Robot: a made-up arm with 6 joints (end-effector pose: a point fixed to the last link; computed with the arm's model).
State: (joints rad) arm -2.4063 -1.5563 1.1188 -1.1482 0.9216 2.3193
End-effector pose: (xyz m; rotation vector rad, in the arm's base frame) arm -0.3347 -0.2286 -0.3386 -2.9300 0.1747 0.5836
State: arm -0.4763 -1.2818 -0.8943 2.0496 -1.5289 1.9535
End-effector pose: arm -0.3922 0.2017 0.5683 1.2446 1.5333 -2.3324
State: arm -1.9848 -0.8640 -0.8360 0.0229 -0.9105 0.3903
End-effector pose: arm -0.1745 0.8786 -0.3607 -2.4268 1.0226 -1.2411
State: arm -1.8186 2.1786 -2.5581 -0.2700 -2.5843 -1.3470
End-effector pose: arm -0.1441 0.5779 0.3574 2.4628 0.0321 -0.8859
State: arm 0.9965 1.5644 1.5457 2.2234 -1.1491 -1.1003
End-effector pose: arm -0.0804 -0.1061 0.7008 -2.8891 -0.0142 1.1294
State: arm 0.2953 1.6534 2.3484 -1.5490 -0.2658 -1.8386
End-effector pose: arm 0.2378 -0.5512 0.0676 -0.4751 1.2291 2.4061
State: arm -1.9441 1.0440 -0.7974 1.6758 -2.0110 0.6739
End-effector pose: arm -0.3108 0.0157 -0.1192 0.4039 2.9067 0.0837
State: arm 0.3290 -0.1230 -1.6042 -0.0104 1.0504 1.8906
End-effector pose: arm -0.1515 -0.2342 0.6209 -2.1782 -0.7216 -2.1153
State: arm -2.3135 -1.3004 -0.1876 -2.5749 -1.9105 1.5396
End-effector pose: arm -0.5480 -0.2296 -0.1548 1.2627 1.4280 -1.4148
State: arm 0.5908 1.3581 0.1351 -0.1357 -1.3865 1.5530
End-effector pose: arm -0.5502 -0.5618 0.2000 -2.1876 -1.8788 -0.0949
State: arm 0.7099 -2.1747 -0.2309 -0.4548 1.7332 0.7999
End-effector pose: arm -0.2113 0.1634 0.7382 -0.6007 -0.2362 1.8580
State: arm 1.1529 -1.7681 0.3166 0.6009 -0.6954 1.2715
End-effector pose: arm -0.6418 -0.3353 0.4687 1.3106 0.2819 -0.5450
